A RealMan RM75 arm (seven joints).
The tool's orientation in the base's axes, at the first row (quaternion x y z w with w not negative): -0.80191 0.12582 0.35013 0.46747
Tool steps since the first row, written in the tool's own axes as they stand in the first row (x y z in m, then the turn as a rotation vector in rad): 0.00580 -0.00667 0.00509 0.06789 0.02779 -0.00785; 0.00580 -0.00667 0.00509 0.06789 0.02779 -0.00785; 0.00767 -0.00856 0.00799 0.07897 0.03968 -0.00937; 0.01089 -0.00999 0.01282 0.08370 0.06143 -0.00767; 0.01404 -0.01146 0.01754 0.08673 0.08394 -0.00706; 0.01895 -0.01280 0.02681 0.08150 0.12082 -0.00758
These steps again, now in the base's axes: 0.00546 0.00854 -0.00114 0.03788 -0.01282 -0.06200; 0.00546 0.00854 -0.00114 0.03788 -0.01282 -0.06200; 0.00653 0.01221 -0.00208 0.04027 -0.01902 -0.07691; 0.00747 0.01742 -0.00486 0.03143 -0.02855 -0.09505; 0.00843 0.02255 -0.00753 0.02144 -0.03962 -0.11220; 0.00858 0.03164 -0.01292 -0.00163 -0.06031 -0.13288
